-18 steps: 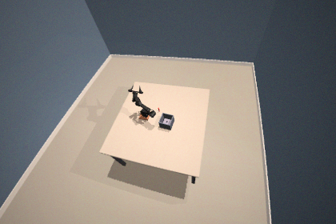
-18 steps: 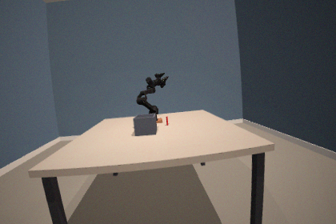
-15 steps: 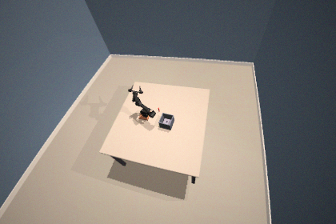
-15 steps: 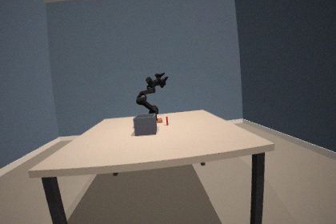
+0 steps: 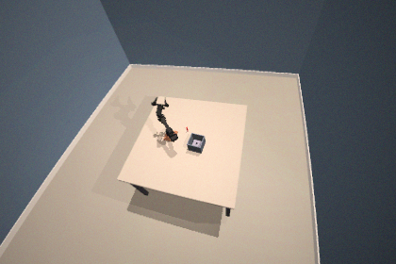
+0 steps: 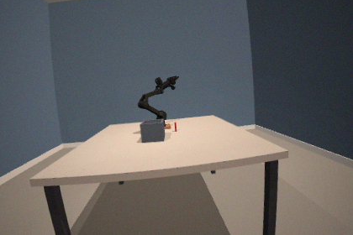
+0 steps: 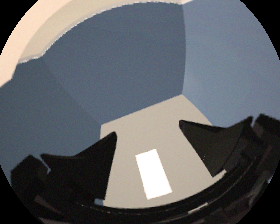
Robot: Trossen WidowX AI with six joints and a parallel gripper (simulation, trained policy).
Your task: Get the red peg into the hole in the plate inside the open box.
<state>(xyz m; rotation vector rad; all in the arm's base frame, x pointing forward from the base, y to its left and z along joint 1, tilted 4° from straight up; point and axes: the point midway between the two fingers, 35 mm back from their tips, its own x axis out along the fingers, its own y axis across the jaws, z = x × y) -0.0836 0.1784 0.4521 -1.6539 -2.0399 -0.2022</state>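
Right now my gripper tip is 460 mm above the red peg, 260 mm short of it and 50 mm to the left of it.
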